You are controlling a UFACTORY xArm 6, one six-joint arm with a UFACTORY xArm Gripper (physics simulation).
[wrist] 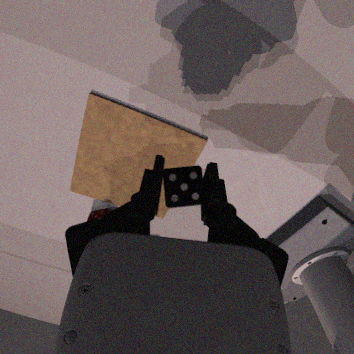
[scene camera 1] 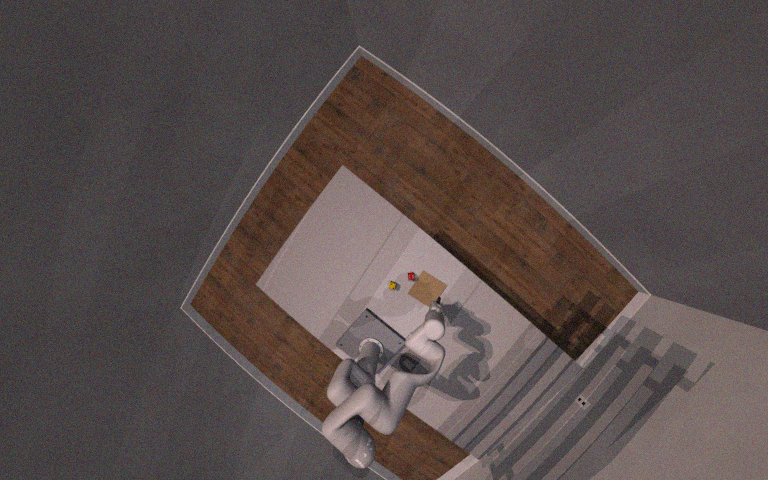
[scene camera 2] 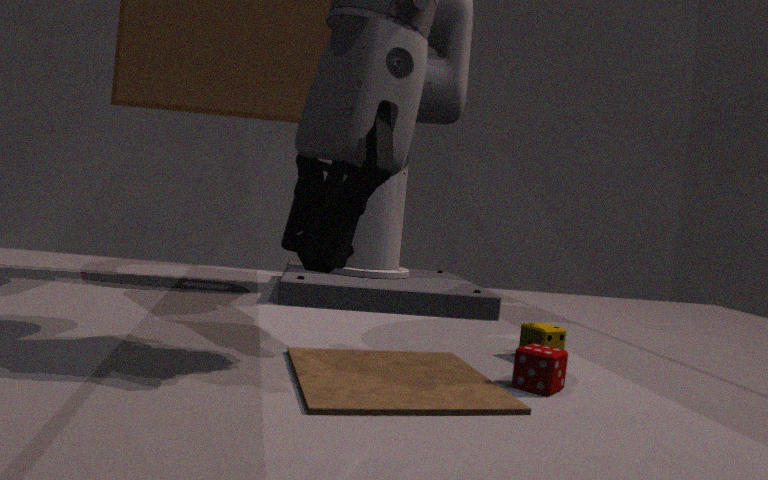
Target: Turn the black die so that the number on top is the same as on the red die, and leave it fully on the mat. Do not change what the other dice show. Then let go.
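Frame: origin at the arm's base, x left, y back, z up, level; centimetres.
Where they show: gripper, between the fingertips: (wrist: 183, 171) (scene camera 2: 311, 258); arm's base, origin of its link: (wrist: 318, 264) (scene camera 1: 371, 348) (scene camera 2: 364, 272).
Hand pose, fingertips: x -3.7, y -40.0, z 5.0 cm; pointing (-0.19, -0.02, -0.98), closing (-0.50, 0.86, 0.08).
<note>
Things, the pixels of their top centre, and the offset from my fingertips. Level surfaces: height alone.
- black die, centre of its top: (wrist: 183, 202) dx +0.7, dy +0.3, dz +3.1 cm
- tan square mat, centre of its top: (scene camera 2: 395, 375) (wrist: 131, 167) (scene camera 1: 427, 289) dx +6.8, dy -2.1, dz -7.5 cm
- red die, centre of its top: (scene camera 2: 542, 348) (scene camera 1: 411, 276) dx +17.4, dy -1.3, dz -4.9 cm
- yellow die, centre of its top: (scene camera 2: 543, 325) (scene camera 1: 392, 286) dx +20.4, dy +8.5, dz -4.9 cm
- table top, height of its surface: dz -8.0 cm
My gripper (scene camera 1: 438, 300) (scene camera 2: 325, 264) (wrist: 183, 171) is shut on the black die (wrist: 183, 186), held in the air near one corner of the mat. The die's face towards the wrist camera has pips at its corners and one in the middle; its other faces are hidden. The tan square mat (scene camera 1: 427, 287) (scene camera 2: 396, 382) (wrist: 120, 145) lies flat on the table. The red die (scene camera 1: 411, 276) (scene camera 2: 539, 370) stands beside the mat, with several white pips on top, too small to count surely. Part of the red die (wrist: 98, 215) shows behind a finger linkage in the wrist view.
A yellow die (scene camera 1: 392, 285) (scene camera 2: 542, 335) stands near the red die, off the mat, partly hidden behind it in scene camera 2. The arm's grey base plate (scene camera 1: 353, 333) (scene camera 2: 390, 300) (wrist: 307, 227) is on the table. Arm shadows fall across the table top (scene camera 1: 317, 243).
</note>
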